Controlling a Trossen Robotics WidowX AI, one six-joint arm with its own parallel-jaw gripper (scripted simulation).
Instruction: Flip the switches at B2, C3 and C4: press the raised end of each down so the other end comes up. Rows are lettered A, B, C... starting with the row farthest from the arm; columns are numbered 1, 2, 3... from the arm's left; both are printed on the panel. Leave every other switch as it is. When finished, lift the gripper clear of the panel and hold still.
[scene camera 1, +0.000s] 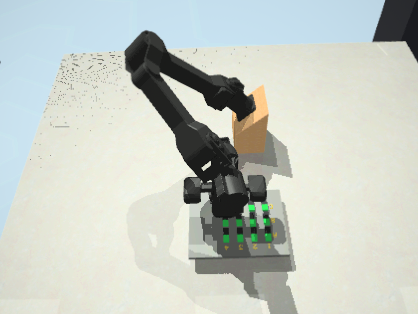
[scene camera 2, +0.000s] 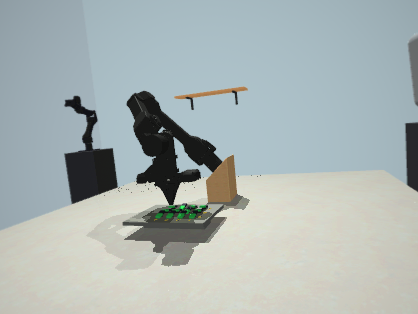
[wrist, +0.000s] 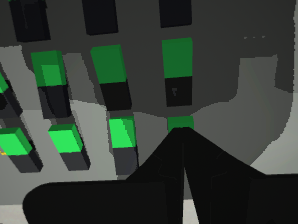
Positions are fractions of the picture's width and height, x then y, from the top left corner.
My gripper (scene camera 1: 0.54, 0.66) is shut, holding nothing. Also in view: a rocker switch (wrist: 0.60, 0.24) and a rocker switch (wrist: 0.41, 0.60).
My gripper is seen too in scene camera 2 (scene camera 2: 0.41, 0.65) and in the wrist view (wrist: 0.61, 0.60).
